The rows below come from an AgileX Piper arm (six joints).
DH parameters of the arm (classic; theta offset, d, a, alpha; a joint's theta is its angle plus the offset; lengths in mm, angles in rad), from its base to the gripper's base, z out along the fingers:
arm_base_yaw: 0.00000 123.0 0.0 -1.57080
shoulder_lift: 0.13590 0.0 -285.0 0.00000
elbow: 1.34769 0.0 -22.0 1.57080
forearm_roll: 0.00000 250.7 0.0 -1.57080
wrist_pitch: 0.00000 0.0 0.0 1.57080
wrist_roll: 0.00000 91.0 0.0 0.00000
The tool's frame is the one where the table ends.
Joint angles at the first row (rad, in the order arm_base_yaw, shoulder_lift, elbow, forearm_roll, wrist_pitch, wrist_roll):
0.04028, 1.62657, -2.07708, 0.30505, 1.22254, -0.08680
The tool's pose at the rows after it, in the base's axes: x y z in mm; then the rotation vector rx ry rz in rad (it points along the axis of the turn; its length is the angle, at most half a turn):
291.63 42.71 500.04 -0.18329 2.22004 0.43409
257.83 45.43 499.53 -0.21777 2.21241 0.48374
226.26 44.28 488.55 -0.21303 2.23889 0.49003
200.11 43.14 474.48 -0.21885 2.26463 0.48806
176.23 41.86 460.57 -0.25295 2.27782 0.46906
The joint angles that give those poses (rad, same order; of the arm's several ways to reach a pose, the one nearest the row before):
0.04030, 1.50825, -1.95178, 0.36992, 1.22255, -0.08678
0.04026, 1.38992, -1.82419, 0.42186, 1.22181, -0.11529
0.04029, 1.27000, -1.67703, 0.42335, 1.22179, -0.11527
0.04030, 1.16762, -1.54636, 0.42228, 1.22149, -0.12517
0.04028, 1.07373, -1.43260, 0.41827, 1.22149, -0.15865

